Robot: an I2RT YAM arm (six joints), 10 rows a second.
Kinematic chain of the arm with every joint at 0, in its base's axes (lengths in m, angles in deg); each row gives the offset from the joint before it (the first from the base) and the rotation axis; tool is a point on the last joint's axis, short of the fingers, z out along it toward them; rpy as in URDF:
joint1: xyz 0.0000 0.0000 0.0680 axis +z
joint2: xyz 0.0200 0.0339 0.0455 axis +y
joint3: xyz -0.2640 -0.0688 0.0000 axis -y
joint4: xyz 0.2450 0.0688 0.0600 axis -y
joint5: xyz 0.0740 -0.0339 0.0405 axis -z
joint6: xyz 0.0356 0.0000 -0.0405 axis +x
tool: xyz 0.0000 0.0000 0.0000 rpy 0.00 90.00 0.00
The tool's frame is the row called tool.
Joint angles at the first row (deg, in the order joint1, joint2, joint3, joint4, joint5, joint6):
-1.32 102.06 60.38 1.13 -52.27 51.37
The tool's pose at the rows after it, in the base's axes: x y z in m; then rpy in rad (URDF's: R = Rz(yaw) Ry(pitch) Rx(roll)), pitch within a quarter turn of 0, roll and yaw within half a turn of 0:
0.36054, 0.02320, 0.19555, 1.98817, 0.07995, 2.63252
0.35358, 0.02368, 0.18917, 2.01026, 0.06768, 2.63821
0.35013, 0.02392, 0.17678, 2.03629, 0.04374, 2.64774
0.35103, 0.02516, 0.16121, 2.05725, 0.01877, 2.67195
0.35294, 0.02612, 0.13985, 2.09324, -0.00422, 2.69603
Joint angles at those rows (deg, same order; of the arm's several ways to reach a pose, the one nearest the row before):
-0.78 99.50 58.55 -0.14 -52.07 50.46
-0.69 98.93 56.93 -1.17 -51.66 49.36
-0.64 99.92 55.79 -1.93 -51.48 48.12
-0.47 102.41 55.66 -2.59 -51.97 46.26
-0.30 106.06 55.81 -3.38 -51.70 43.46

